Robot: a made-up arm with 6 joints.
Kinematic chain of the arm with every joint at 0, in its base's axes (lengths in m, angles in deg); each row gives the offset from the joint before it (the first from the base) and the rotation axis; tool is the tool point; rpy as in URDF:
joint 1: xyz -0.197 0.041 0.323 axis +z
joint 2: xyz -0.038 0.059 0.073 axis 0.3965 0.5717 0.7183
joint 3: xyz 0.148 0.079 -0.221 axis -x
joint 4: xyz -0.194 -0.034 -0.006 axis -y
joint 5: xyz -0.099 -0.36 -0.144 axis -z
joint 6: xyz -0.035 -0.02 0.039 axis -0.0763 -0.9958 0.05
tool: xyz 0.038 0.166 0.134 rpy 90 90 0
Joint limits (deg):
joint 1: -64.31..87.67
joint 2: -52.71..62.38
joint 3: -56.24..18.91
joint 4: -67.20..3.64
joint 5: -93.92..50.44
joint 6: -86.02..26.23
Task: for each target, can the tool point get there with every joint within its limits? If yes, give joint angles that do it. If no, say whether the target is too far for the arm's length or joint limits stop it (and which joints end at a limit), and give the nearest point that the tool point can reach.
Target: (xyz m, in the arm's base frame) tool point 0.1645 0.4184 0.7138
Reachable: no: joint limits stop it (at a limit: joint 1, joint 3, joint 4, joint 5, joint 6) | nearest point 0.0606 0.1344 0.4203 | short by 0.421 m
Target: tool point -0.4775 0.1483 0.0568
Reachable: yes | joints -40.22 -10.29 -36.69 -36.97 -81.10 -63.47
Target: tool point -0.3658 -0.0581 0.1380
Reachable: yes | joints 0.06 39.89 -19.26 -25.18 -5.81 -13.42
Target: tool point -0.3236 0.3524 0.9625
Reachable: no: joint limits stop it (at a limit: joint 1, joint 3, joint 4, joint 6) | nearest point -0.4107 0.2621 0.5308 | short by 0.450 m
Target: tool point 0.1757 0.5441 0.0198
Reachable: no: joint limits stop it (at a limit: joint 1, joint 2, joint 3, joint 4, joint 6) | nearest point 0.0819 0.2099 -0.0727 | short by 0.359 m
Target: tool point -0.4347 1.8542 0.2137
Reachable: no: too far | nearest point -0.4654 0.5330 0.1005 | short by 1.326 m
